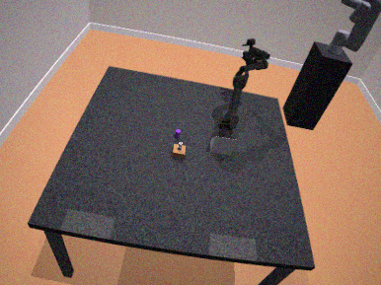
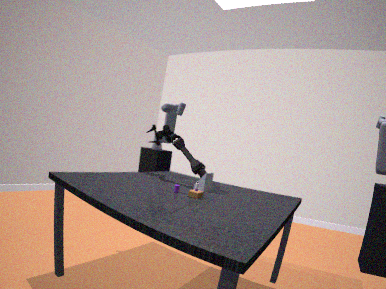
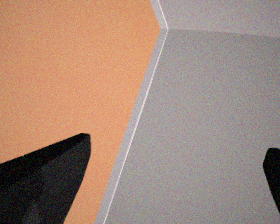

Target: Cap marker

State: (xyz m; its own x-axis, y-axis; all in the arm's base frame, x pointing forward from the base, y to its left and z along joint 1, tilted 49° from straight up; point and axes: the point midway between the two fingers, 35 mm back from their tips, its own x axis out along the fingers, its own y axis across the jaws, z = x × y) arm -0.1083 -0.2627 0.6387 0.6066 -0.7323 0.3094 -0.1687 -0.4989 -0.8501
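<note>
My gripper tip is 340 mm short of the purple cap, 640 mm to the right of it and 280 mm above it. Round my gripper tip: holder block: 320 mm ahead, 770 mm to the left, 290 mm below.
</note>
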